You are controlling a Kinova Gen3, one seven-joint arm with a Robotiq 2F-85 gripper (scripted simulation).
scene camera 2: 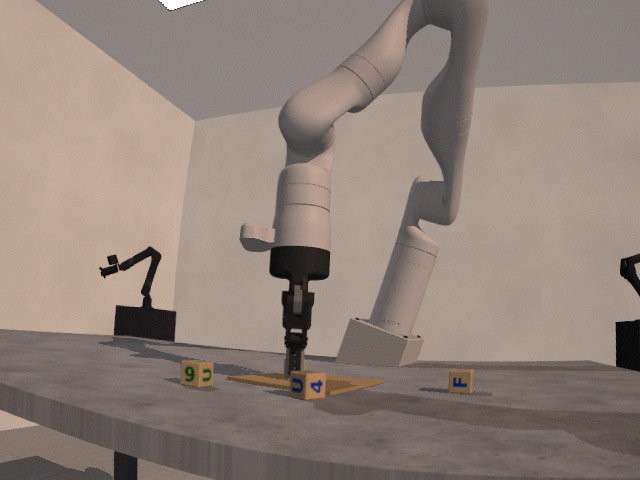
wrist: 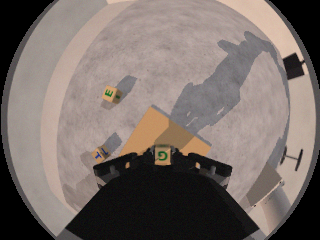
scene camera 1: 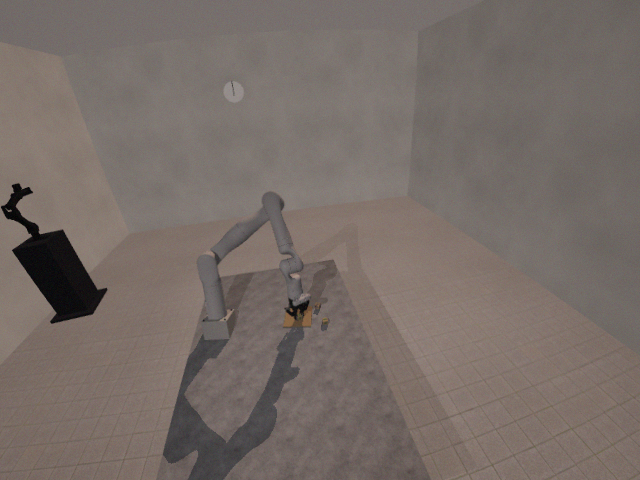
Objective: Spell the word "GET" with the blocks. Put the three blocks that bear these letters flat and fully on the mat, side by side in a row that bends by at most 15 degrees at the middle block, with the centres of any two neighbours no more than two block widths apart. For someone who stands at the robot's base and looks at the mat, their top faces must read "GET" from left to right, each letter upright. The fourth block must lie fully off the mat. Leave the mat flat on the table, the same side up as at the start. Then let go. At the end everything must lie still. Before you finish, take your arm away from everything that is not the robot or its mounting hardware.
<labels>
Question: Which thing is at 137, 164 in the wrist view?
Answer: The gripper.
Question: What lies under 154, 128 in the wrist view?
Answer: A tan mat.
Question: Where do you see an E block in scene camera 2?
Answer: At 194, 373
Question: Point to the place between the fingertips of the gripper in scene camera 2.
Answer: At 294, 378
</labels>
